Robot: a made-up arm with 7 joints.
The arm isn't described. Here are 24 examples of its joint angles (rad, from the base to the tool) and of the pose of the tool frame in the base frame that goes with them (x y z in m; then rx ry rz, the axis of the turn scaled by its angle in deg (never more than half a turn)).
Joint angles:
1: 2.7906 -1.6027 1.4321 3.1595 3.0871 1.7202 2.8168
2: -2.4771 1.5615 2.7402 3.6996 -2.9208 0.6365 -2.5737
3: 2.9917 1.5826 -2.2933 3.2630 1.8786 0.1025 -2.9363
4: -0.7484 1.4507 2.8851 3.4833 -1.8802 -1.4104 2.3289
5: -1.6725 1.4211 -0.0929 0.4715 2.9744 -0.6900 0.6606
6: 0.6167 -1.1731 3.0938 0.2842 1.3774 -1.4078 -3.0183
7: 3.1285 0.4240 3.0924 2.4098 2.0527 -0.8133 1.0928
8: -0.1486 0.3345 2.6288 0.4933 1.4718 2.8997 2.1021
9: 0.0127 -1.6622 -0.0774 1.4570 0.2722 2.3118 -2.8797
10: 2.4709 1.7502 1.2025 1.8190 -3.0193 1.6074 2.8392
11: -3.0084 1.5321 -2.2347 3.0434 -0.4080 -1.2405 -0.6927
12: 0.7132 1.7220 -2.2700 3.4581 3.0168 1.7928 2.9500
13: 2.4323 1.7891 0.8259 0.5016 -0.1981 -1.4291 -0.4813
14: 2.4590 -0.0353 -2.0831 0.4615 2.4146 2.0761 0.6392
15: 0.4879 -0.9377 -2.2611 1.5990 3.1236 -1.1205 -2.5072
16: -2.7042 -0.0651 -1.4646 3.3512 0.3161 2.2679 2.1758
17: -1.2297 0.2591 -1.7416 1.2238 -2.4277 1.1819 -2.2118
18: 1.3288 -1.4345 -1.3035 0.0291 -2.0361 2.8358 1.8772
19: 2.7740 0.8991 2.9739 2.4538 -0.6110 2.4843 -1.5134
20: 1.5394 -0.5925 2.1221 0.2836 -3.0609 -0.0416 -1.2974
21: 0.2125 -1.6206 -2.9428 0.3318 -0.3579 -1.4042 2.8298
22: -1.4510 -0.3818 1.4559 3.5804 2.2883 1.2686 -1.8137
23: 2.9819 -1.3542 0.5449 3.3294 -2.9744 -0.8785 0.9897
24: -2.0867 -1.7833 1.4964 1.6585 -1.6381 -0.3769 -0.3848
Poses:
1: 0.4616 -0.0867 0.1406 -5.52 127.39 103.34
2: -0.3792 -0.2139 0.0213 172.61 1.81 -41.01
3: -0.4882 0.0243 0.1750 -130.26 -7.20 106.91
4: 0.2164 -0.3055 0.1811 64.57 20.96 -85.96
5: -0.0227 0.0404 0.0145 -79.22 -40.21 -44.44
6: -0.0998 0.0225 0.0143 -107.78 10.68 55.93
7: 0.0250 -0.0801 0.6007 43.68 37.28 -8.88
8: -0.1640 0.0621 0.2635 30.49 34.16 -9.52
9: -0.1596 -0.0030 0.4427 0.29 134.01 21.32
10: -0.4420 -0.0075 -0.0104 -80.07 -60.89 -5.41
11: -0.4070 -0.0770 0.1310 145.03 51.91 -44.51
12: 0.2184 0.3396 0.0023 67.45 -109.45 -38.79
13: -0.1464 -0.1340 -0.0027 -28.97 -128.29 51.63
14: 0.2286 0.1459 0.1685 -24.82 40.23 86.37
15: -0.1114 -0.3011 0.1246 -39.76 136.38 -18.37
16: -0.0059 0.0154 0.5945 -123.12 -15.50 50.39
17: -0.3585 -0.0784 0.3421 -41.24 -25.38 56.14
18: 0.1494 -0.0232 0.1486 84.04 -51.83 41.84
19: -0.1744 -0.0150 0.5369 137.23 23.43 29.73
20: -0.1161 0.0017 0.0364 -95.61 -120.31 -18.70
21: 0.0006 -0.0708 -0.0524 142.35 42.83 -11.53
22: -0.1769 0.1871 0.5471 71.70 -112.07 -95.53
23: 0.4061 -0.0907 0.2776 -13.02 58.39 -102.37
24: 0.4094 0.0462 0.0732 -9.06 112.14 -46.76
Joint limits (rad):
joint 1: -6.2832..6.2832
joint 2: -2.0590..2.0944
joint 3: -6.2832..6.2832
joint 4: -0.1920..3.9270
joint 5: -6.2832..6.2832
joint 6: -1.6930..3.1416
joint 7: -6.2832..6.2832
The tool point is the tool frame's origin. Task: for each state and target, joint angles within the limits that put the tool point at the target. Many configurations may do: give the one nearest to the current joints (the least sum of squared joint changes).
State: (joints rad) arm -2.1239 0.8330 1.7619 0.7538 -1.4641 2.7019 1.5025
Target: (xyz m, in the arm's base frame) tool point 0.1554 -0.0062 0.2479
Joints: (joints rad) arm -1.8521 0.8424 2.3963 0.4243 -1.2743 2.9998 1.5025
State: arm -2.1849 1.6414 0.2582 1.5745 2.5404 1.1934 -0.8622
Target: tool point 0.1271 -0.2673 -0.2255
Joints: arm -1.7185 2.0096 0.5158 2.0010 2.5795 1.1226 -0.8622
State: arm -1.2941 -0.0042 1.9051 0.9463 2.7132 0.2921 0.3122
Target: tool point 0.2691 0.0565 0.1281
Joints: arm -1.4672 -0.0354 1.7337 0.7170 2.7064 0.2047 0.3122
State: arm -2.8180 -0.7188 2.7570 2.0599 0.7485 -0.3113 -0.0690
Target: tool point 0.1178 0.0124 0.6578
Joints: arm -2.5902 -0.0249 2.9505 2.6179 0.5417 -0.2441 -0.0690
